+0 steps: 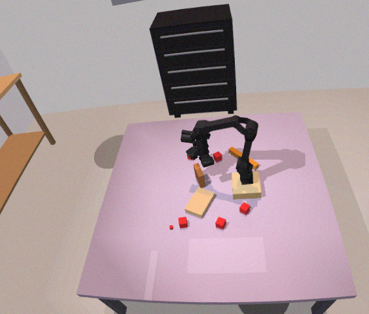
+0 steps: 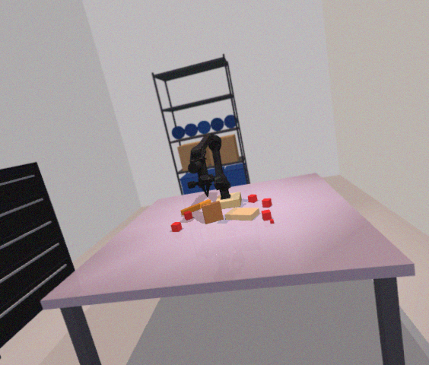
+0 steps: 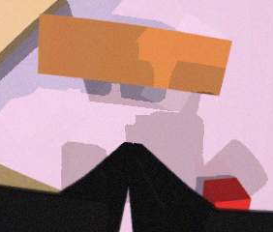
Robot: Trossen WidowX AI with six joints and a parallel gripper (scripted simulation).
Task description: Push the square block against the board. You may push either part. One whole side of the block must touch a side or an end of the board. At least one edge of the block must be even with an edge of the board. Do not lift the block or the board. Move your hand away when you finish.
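Now: the orange square block 8 cm below my gripper tip, 4 cm ahead of it and 1 cm to the left of it. Round my gripper tip: long orange bar (23 cm behind, 13 cm to the right, 12 cm below); then tan board (18 cm to the left, 12 cm below, 4 cm ahead); then tiny red piece (32 cm to the left, 19 cm ahead, 13 cm below).
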